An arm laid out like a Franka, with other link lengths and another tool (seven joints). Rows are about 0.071 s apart.
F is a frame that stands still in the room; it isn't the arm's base.
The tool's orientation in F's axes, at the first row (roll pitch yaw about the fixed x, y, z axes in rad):
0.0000 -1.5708 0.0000
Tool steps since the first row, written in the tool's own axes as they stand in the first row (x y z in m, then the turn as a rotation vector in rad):
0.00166 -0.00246 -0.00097 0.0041 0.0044 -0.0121
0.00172 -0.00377 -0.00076 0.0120 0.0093 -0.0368
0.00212 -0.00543 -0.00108 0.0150 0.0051 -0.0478
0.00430 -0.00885 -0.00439 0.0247 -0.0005 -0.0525
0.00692 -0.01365 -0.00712 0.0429 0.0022 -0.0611
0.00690 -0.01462 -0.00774 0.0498 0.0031 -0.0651
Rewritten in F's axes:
0.00097 -0.00246 0.00166 0.0121 0.0044 0.0041
0.00076 -0.00377 0.00172 0.0368 0.0093 0.0120
0.00108 -0.00543 0.00212 0.0478 0.0051 0.0150
0.00439 -0.00885 0.00430 0.0525 -0.0005 0.0247
0.00712 -0.01365 0.00692 0.0611 0.0022 0.0429
0.00774 -0.01462 0.00690 0.0651 0.0031 0.0498

